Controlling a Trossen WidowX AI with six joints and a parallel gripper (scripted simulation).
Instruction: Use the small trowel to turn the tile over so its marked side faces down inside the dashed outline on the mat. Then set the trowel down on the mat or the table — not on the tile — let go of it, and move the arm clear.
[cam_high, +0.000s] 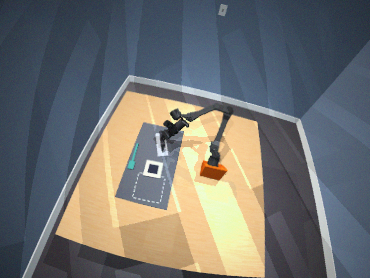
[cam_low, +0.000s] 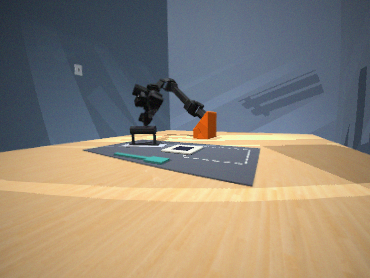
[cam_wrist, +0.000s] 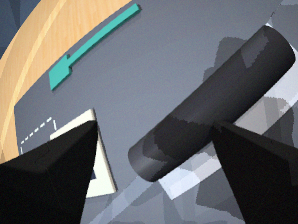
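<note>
Right now the tile is 19 cm to the left of my gripper tip, 10 cm below it and 3 cm ahead of it. The rest, counted from my gripper tip: teal trowel (19 cm ahead, 13 cm to the left, 10 cm below).
</note>
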